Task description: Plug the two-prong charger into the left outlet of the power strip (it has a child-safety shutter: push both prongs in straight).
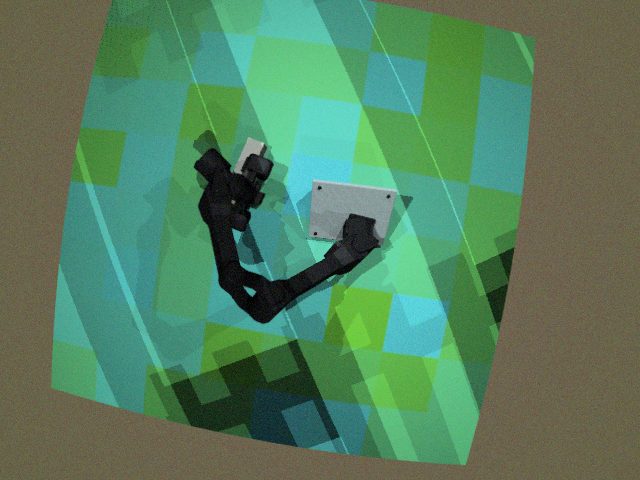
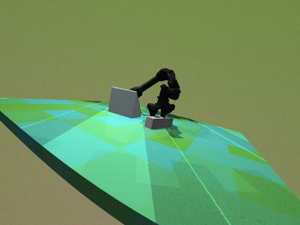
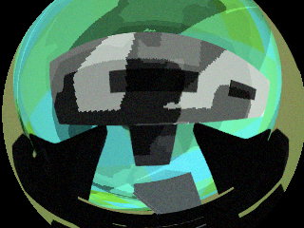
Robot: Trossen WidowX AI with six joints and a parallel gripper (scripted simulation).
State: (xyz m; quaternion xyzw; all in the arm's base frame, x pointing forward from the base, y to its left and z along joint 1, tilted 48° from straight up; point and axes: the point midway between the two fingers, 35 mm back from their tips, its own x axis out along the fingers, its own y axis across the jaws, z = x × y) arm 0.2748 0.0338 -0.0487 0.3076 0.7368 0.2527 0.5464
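The dark charger is 2 cm ahead of my gripper tip and 1 cm above it.
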